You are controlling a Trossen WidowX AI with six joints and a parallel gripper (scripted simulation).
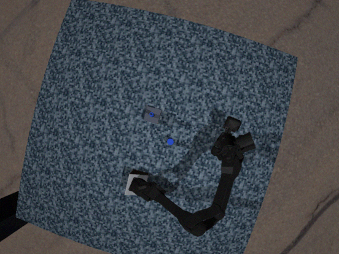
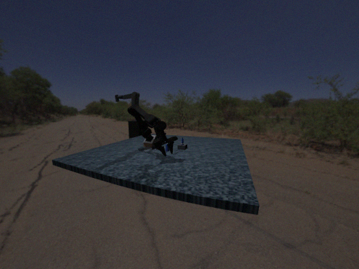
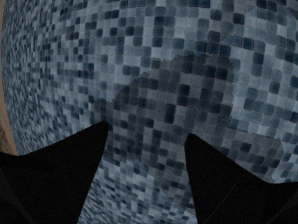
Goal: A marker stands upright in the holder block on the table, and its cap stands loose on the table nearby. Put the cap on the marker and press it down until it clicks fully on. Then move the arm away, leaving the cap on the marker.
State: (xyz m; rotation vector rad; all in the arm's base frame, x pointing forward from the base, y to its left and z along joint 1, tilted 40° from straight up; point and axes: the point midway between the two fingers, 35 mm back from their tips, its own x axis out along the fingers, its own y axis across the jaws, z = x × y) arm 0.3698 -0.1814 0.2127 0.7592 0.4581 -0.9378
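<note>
Now: the blue cap 210 mm to the left of my gripper tip, 140 mm behind it and 20 mm below it. Also, from my gripper tip: dark holder block: 330 mm to the left, 70 mm behind, 20 mm below.
</note>
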